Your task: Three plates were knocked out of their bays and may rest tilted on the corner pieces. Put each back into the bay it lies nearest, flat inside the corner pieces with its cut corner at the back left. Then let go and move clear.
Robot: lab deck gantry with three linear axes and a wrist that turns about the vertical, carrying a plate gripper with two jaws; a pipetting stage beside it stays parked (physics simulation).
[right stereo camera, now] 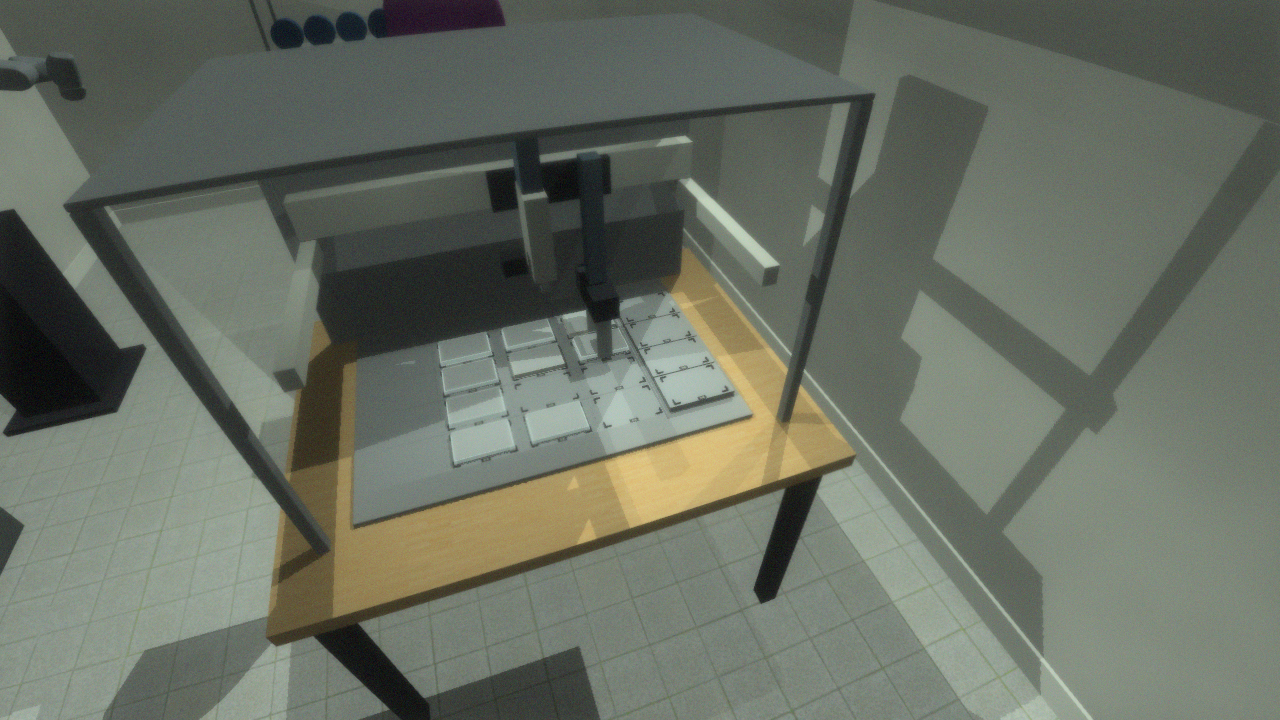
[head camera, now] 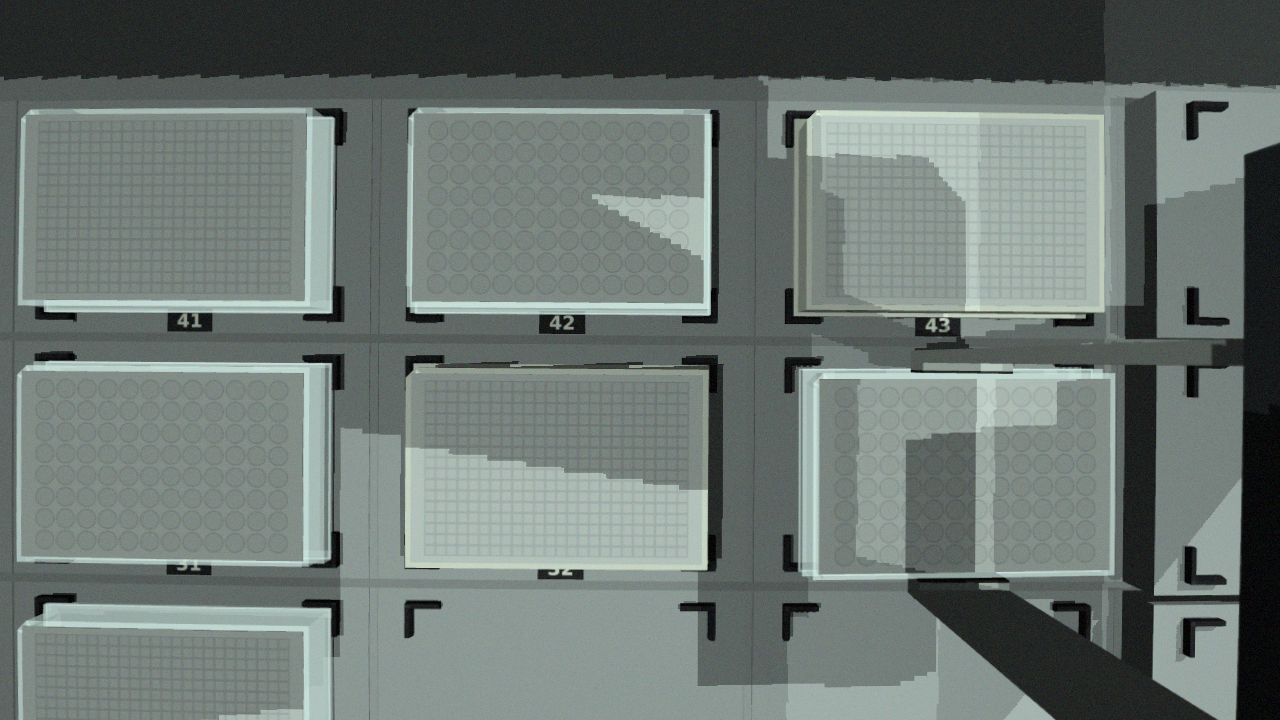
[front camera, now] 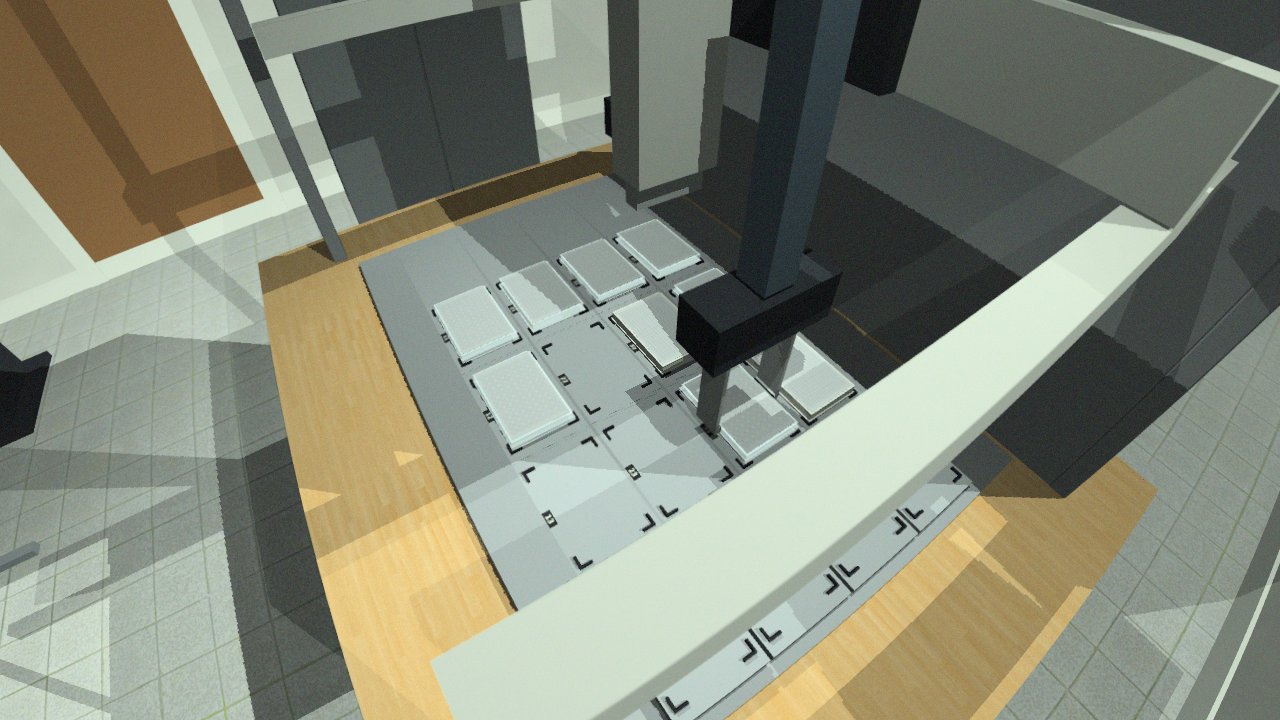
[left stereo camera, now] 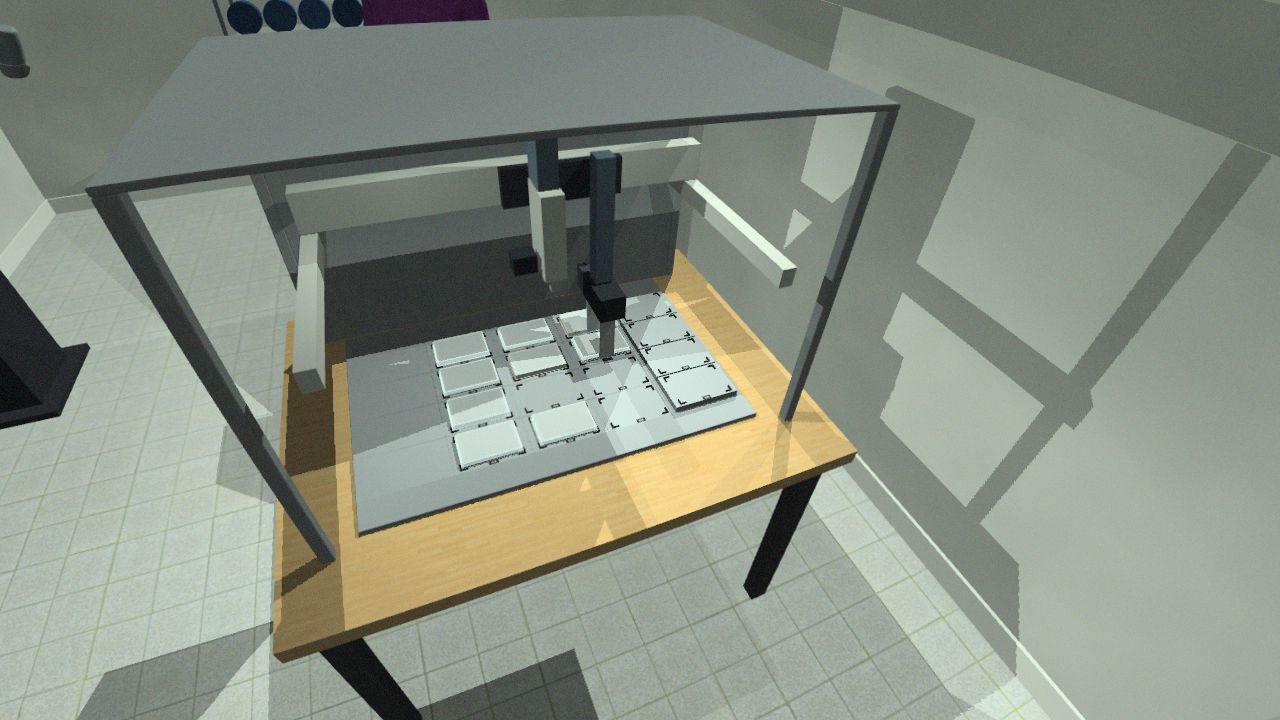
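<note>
My gripper is shut on a pale plate with round wells at bay 33, one jaw at its back edge and one at its front edge. The plate is level or nearly so, at or slightly above the corner pieces; its exact height is unclear. Behind it a yellowish square-well plate sits in bay 43. A yellowish square-well plate is in bay 32; I cannot tell whether it lies fully flat.
Pale plates stand in bays 41, 42 and 31, left of the gripper. Another plate is near the deck's front edge. The parked pipetting stage hangs to the left of the gripper column.
</note>
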